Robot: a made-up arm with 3 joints. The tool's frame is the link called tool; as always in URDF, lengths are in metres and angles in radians.
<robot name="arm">
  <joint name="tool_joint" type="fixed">
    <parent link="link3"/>
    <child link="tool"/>
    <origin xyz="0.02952 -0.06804 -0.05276" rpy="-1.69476 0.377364 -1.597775"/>
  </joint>
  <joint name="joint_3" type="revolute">
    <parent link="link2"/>
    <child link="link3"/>
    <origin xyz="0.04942 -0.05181 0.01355" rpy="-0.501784 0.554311 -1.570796"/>
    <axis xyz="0 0 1"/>
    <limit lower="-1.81" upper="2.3"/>
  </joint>
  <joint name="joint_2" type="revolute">
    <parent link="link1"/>
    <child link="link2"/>
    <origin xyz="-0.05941 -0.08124 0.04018" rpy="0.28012 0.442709 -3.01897"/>
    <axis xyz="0 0 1"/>
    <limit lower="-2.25" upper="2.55"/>
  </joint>
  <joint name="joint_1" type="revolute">
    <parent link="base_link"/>
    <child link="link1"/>
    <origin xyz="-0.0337 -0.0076 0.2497" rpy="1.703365 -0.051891 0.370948"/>
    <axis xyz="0 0 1"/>
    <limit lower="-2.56" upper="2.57"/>
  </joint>
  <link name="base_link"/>
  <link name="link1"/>
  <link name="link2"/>
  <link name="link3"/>
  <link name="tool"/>
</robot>
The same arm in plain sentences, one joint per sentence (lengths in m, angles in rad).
The arm has three revolute joints in a row. What follows holds with every joint at zero, and every direction is one of the base frame's.
Joint 1 sits 0.0337 m along -x and 0.0076 m along -y and 0.2497 m along +z from the base frame's origin and rotates about the direction (0.365708, -0.921321, -0.132003), from -2.56 to 2.57 rad.
Joint 2 sits 0.0406 m along -x and 0.047 m along -y and 0.0888 m along -z from joint 1 and rotates about the direction (-0.094199, -0.991986, 0.084199), from -2.25 to 2.55 rad.
Joint 3 sits 0.055 m along -x and 0.0044 m along -y and 0.0476 m along +z from joint 2 and rotates about the direction (-0.589211, -0.655412, 0.472509), from -1.81 to 2.3 rad.
The tool frame, which is the frame that the pose is given for, sits 0.0852 m along +x and 0.0212 m along +y and 0.024 m along +z from joint 3; its axes are the base frame's turned by roll -0.7369, pitch -0.1527 and yaw -0.2023 rad (as in URDF: about the fixed x, then y, then z).

